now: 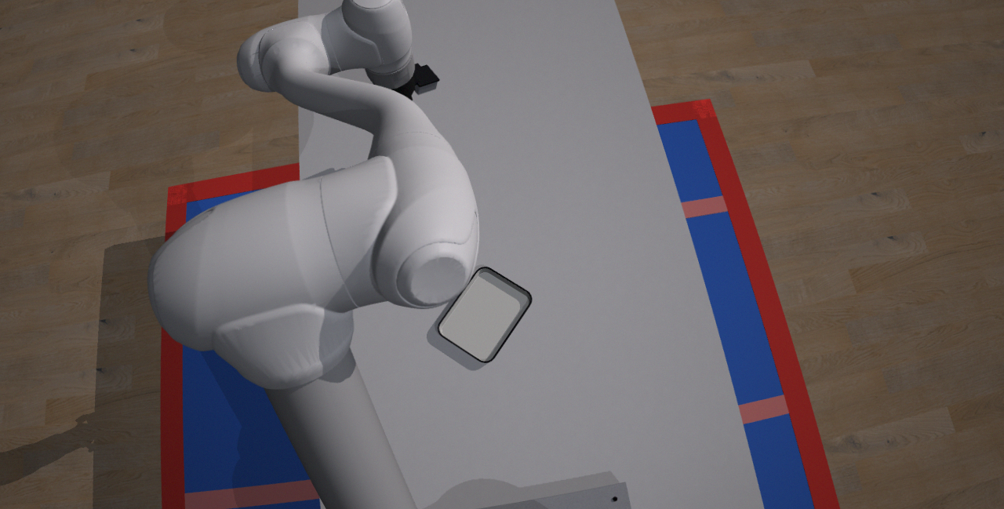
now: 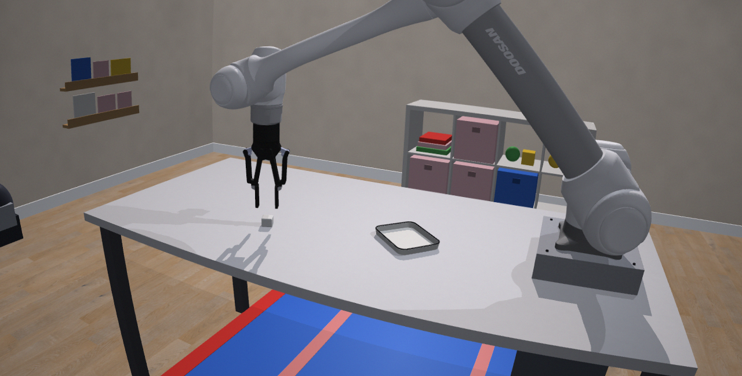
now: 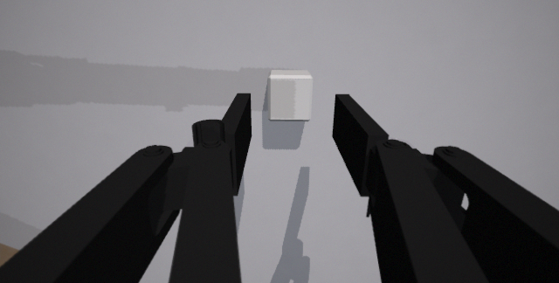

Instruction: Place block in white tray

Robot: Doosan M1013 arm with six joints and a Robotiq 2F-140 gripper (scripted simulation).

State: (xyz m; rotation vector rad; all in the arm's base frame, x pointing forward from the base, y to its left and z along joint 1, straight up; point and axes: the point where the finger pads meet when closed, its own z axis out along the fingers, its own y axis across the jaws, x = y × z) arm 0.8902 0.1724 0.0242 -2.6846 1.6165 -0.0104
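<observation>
The small white block lies 8 cm below my hand. The rest, counted from my hand: white tray 39 cm behind, 11 cm to the right, 8 cm below.
</observation>
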